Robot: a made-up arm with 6 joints. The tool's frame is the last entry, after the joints.
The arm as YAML. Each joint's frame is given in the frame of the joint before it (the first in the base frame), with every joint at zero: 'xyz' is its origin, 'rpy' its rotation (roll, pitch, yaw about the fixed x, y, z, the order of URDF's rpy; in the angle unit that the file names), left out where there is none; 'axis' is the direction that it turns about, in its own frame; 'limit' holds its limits. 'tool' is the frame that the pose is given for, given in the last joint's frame.
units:
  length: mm
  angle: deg
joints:
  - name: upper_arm
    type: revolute
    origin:
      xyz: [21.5, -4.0, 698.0]
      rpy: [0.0, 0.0, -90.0]
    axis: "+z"
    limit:
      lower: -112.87
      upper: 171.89
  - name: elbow
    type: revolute
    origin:
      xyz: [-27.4, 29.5, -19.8]
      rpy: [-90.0, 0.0, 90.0]
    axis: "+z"
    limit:
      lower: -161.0
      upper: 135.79
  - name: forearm
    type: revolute
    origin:
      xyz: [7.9, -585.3, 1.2]
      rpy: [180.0, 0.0, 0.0]
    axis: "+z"
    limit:
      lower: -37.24
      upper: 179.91
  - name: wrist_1
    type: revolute
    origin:
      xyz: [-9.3, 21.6, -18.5]
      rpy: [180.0, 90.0, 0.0]
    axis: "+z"
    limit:
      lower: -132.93
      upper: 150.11
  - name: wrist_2
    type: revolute
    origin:
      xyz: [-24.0, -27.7, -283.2]
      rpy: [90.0, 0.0, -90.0]
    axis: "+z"
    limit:
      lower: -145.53
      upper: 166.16
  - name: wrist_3
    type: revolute
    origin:
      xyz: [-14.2, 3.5, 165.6]
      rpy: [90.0, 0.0, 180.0]
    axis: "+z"
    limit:
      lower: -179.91
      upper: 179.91
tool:
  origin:
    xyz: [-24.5, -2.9, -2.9]
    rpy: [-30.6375, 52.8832, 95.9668]
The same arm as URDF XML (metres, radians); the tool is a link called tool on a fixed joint. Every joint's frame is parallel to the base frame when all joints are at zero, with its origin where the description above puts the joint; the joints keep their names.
<robot name="arm">
  <link name="base_link"/>
  <link name="link1"/>
  <link name="link2"/>
  <link name="link3"/>
  <link name="link4"/>
  <link name="link5"/>
  <link name="link6"/>
  <link name="tool"/>
  <joint name="upper_arm" type="revolute">
    <parent link="base_link"/>
    <child link="link1"/>
    <origin xyz="0.0215 -0.004 0.698" rpy="0 0 0"/>
    <axis xyz="0 0 1"/>
    <limit lower="-1.97" upper="3"/>
  </joint>
  <joint name="elbow" type="revolute">
    <parent link="link1"/>
    <child link="link2"/>
    <origin xyz="0.0295 0.0274 -0.0198" rpy="0 0 0"/>
    <axis xyz="0 1 0"/>
    <limit lower="-2.81" upper="2.37"/>
  </joint>
  <joint name="forearm" type="revolute">
    <parent link="link2"/>
    <child link="link3"/>
    <origin xyz="0.0079 0.0012 0.5853" rpy="0 0 0"/>
    <axis xyz="0 -1 0"/>
    <limit lower="-0.65" upper="3.14"/>
  </joint>
  <joint name="wrist_1" type="revolute">
    <parent link="link3"/>
    <child link="link4"/>
    <origin xyz="-0.0093 0.0185 0.0216" rpy="0 0 0"/>
    <axis xyz="-1 0 0"/>
    <limit lower="-2.3201" upper="2.6199"/>
  </joint>
  <joint name="wrist_2" type="revolute">
    <parent link="link4"/>
    <child link="link5"/>
    <origin xyz="0.2832 -0.024 0.0277" rpy="0 0 0"/>
    <axis xyz="0 -1 0"/>
    <limit lower="-2.54" upper="2.9"/>
  </joint>
  <joint name="wrist_3" type="revolute">
    <parent link="link5"/>
    <child link="link6"/>
    <origin xyz="-0.0035 -0.1656 -0.0142" rpy="0 0 0"/>
    <axis xyz="-1 0 0"/>
    <limit lower="-3.14" upper="3.14"/>
  </joint>
  <joint name="tool_joint" type="fixed">
    <parent link="link6"/>
    <child link="tool"/>
    <origin xyz="0.0029 0.0029 0.0245" rpy="0.9529 -0.0628 -0.6452"/>
  </joint>
</robot>

